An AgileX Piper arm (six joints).
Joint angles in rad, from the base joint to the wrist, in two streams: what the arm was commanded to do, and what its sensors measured. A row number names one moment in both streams.
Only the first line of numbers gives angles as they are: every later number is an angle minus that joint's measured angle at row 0.
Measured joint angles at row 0:
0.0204 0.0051 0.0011 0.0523 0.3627 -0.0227
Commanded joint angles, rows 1 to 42:
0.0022 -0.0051 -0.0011 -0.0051 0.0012 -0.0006
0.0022 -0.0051 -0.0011 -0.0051 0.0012 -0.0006
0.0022 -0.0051 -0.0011 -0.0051 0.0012 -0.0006
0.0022 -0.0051 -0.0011 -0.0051 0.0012 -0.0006
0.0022 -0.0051 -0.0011 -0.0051 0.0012 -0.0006
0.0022 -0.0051 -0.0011 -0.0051 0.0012 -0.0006
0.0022 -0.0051 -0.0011 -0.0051 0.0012 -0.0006
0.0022 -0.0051 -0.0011 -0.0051 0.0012 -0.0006
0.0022 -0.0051 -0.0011 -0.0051 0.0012 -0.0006
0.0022 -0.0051 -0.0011 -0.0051 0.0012 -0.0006
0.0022 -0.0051 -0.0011 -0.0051 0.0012 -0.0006
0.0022 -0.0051 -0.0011 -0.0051 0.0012 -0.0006
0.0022 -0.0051 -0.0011 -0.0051 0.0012 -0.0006
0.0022 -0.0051 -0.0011 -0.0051 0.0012 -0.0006
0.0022 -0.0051 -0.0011 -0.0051 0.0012 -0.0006
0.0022 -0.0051 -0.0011 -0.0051 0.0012 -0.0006
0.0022 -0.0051 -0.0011 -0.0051 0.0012 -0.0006
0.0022 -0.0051 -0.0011 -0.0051 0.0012 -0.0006
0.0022 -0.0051 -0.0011 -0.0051 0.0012 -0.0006
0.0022 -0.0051 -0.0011 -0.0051 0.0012 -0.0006
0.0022 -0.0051 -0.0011 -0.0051 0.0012 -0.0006
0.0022 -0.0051 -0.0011 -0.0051 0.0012 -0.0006
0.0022 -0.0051 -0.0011 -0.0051 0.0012 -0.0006
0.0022 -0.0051 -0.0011 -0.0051 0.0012 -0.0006
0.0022 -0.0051 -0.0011 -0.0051 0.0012 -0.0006
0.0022 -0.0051 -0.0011 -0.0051 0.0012 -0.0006
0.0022 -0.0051 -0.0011 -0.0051 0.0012 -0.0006
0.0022 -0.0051 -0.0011 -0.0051 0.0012 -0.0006
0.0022 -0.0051 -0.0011 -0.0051 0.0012 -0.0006
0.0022 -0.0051 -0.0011 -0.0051 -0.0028 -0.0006
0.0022 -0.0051 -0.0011 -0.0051 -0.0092 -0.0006
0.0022 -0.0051 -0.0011 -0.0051 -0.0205 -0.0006
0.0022 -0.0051 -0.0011 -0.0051 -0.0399 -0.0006
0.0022 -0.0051 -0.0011 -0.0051 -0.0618 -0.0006
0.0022 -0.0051 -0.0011 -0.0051 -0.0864 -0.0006
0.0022 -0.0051 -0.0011 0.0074 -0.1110 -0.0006
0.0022 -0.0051 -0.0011 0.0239 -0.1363 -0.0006
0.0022 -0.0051 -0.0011 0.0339 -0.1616 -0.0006
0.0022 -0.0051 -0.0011 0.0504 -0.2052 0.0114
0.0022 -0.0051 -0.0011 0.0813 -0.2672 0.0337
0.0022 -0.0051 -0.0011 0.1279 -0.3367 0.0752
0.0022 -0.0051 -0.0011 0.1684 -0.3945 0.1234
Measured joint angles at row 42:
0.0000 0.0000 0.0000 0.0465 -0.1817 0.0142
